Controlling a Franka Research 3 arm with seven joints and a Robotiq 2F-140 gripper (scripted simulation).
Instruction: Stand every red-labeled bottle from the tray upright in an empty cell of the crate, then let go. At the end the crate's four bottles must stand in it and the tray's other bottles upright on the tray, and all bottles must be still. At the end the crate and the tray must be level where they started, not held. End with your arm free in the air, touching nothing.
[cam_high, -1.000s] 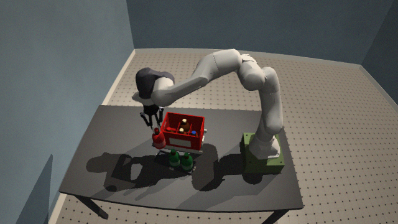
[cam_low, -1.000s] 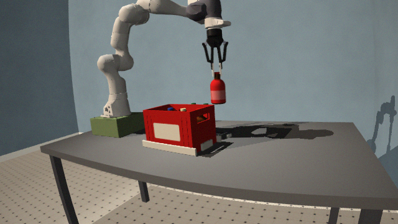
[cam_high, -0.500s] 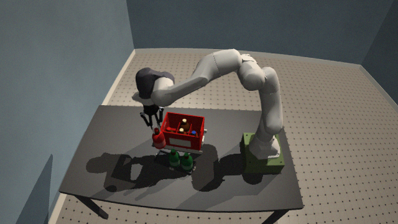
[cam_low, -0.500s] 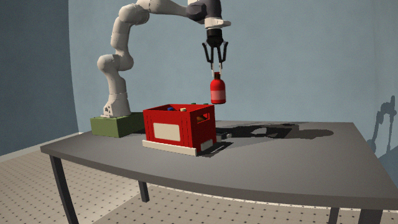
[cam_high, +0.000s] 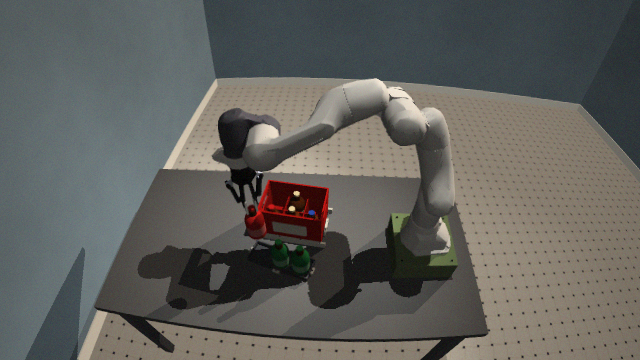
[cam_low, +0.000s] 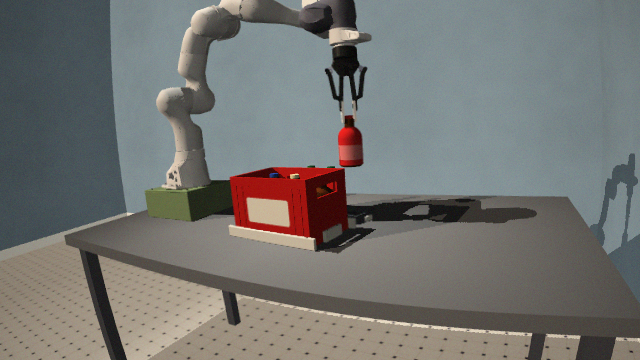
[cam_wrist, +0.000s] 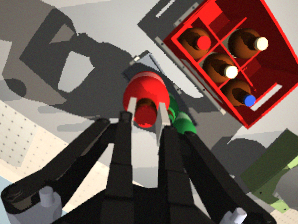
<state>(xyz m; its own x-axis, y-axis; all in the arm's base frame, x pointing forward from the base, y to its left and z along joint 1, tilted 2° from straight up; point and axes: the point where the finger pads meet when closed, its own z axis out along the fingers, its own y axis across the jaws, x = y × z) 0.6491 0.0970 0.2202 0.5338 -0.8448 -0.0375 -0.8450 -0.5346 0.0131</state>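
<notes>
My hand is 90 mm above the red-labeled bottle. Round my hand: red crate 250 mm below, 190 mm to the right, 110 mm behind.
</notes>
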